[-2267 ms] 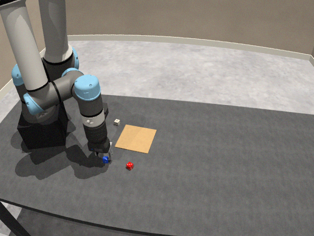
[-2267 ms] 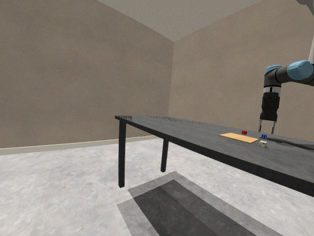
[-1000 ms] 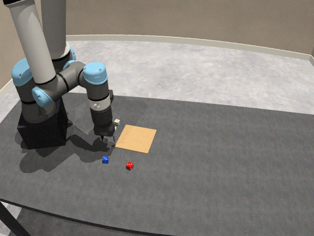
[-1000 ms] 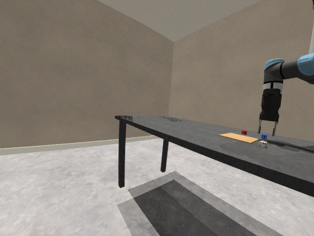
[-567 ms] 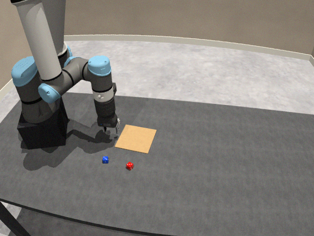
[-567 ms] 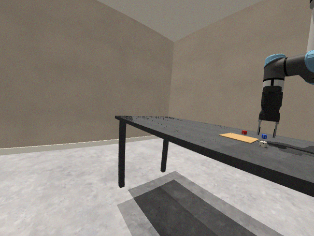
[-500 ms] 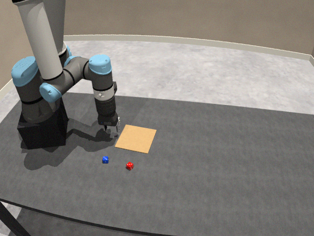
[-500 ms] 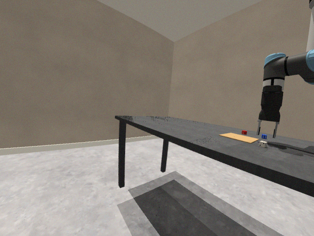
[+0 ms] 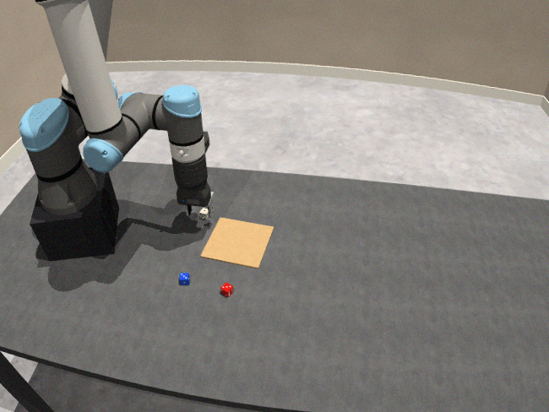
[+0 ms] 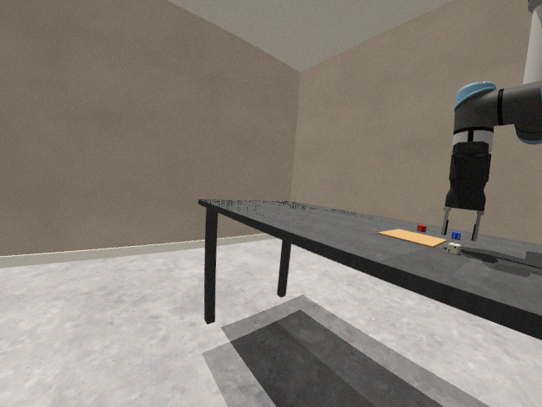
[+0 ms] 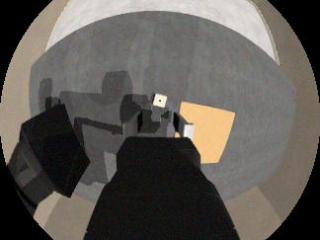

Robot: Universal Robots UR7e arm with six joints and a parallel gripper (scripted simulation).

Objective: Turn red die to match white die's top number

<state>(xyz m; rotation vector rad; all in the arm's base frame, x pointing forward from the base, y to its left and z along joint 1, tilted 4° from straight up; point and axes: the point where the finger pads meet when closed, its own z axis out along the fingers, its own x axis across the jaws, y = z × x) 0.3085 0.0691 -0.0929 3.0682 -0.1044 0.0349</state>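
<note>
Now: hand 30 mm to the right of the white die and 40 mm above it. From my hand the other things lie so: blue die 190 mm to the right, 40 mm below; then tan mat 100 mm ahead, 60 mm to the right, 50 mm below; then red die 100 mm ahead, 220 mm to the right, 40 mm below.
</note>
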